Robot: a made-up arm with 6 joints.
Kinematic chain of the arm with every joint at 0, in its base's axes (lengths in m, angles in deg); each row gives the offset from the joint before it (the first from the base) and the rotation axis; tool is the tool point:
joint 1: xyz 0 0 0.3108 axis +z
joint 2: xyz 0 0 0 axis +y
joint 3: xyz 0 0 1.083 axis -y
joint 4: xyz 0 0 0 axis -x
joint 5: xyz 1.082 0 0 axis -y
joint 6: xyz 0 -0.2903 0 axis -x
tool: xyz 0 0 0
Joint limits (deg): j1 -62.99..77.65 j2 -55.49..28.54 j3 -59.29..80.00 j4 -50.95..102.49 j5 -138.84..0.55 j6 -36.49..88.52
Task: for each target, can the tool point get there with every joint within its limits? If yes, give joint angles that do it. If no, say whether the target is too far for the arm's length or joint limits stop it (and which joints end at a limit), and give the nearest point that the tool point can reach.
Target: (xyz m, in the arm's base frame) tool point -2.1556 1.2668 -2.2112
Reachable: no: too far | nearest point 0.1187 0.8356 0.1917 | short by 3.337 m
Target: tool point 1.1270 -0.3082 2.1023
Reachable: yes | joints -2.41 20.13 58.69 26.19 -108.96 45.24
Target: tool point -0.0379 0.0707 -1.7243
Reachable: no: joint limits stop it (at a limit: joint 1, joint 2, joint 4) | nearest point 0.2536 0.3032 0.1696 | short by 1.930 m
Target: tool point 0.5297 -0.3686 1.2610
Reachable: yes | joints -8.41 -27.79 -25.94 -8.48 -24.62 -13.41
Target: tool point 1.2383 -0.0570 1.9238
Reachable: yes | joints 10.79 15.20 44.82 7.55 -108.65 16.80
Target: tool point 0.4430 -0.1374 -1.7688
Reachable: no: joint limits stop it (at a limit: joint 2, joint 4) | nearest point 0.4969 -0.1541 0.1574 | short by 1.927 m
